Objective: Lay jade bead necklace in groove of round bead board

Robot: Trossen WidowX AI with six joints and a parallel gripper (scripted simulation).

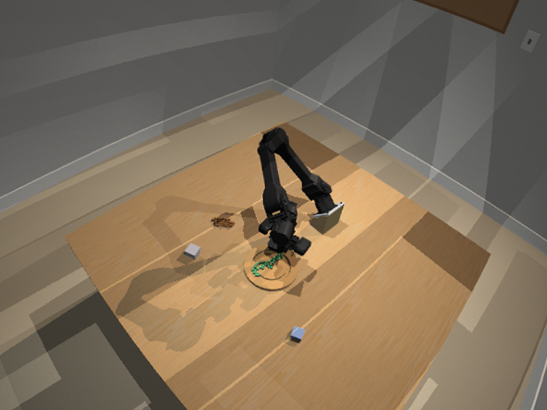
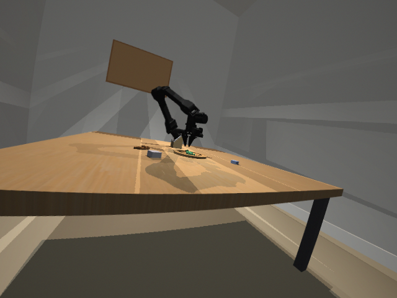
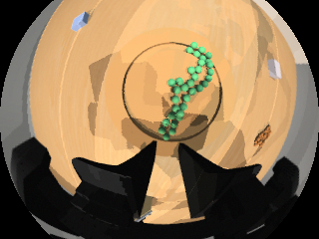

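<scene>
My gripper tip is now 60 mm short of the round wooden bead board, 10 mm to the right of it and 30 mm above it. From my gripper tip the other things lie so: blue block (150 mm ahead, 270 mm to the left, 30 mm below); pale grey block (260 mm ahead, 200 mm to the right, 30 mm below).
</scene>
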